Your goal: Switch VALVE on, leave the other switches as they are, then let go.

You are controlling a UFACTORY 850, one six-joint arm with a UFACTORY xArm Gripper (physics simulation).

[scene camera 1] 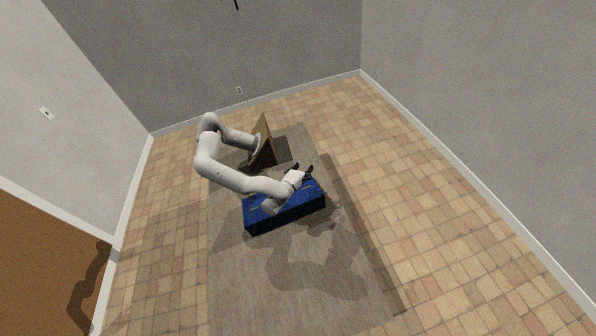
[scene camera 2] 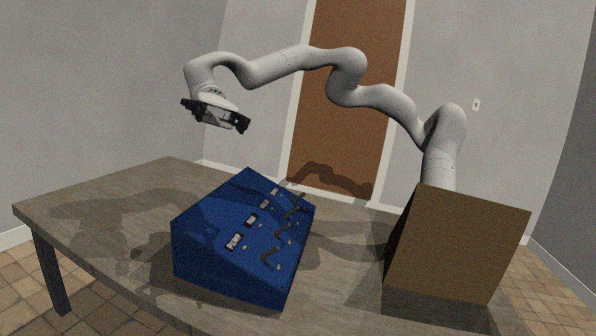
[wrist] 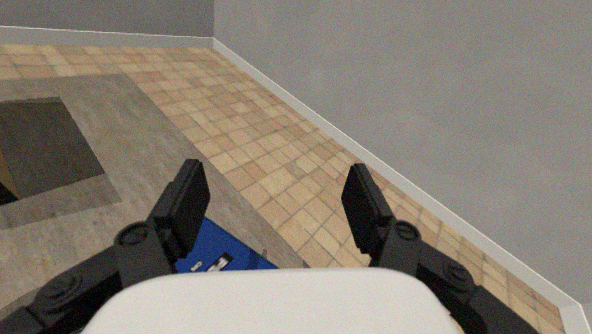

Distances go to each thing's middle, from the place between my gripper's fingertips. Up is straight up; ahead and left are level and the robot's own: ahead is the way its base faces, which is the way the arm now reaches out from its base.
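Labels:
There's the blue switch box [scene camera 2: 217, 243], and it's 190 mm to the right of my hand, 40 mm behind it and 290 mm below it.

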